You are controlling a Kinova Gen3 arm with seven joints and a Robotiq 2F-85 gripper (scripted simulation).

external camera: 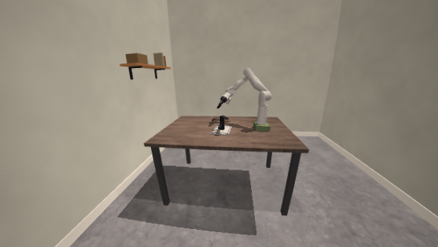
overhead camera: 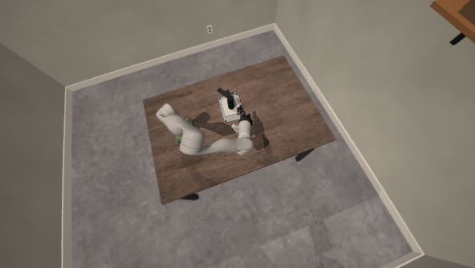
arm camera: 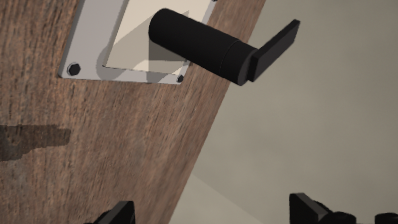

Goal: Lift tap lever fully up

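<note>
Right now the black lever is 12 cm behind my hand, 21 cm to the left of it and 7 cm below it. Also, from my hand: tap (10 cm behind, 19 cm to the left, 13 cm below).
</note>
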